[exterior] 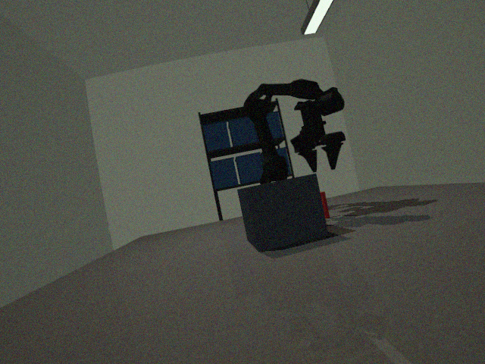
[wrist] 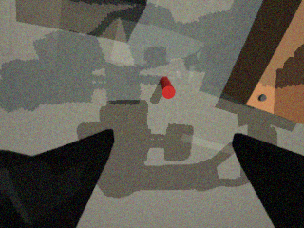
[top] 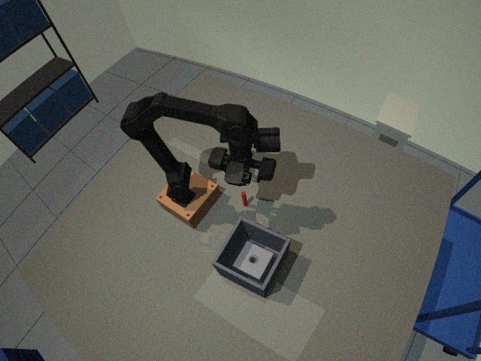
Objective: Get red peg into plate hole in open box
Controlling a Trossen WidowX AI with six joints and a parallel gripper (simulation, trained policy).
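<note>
Right now my gripper tip is 20 mm to the left of the red peg and 100 mm above it. Round my gripper tip: light plate 140 mm ahead, 190 mm to the right, 100 mm below.
</note>
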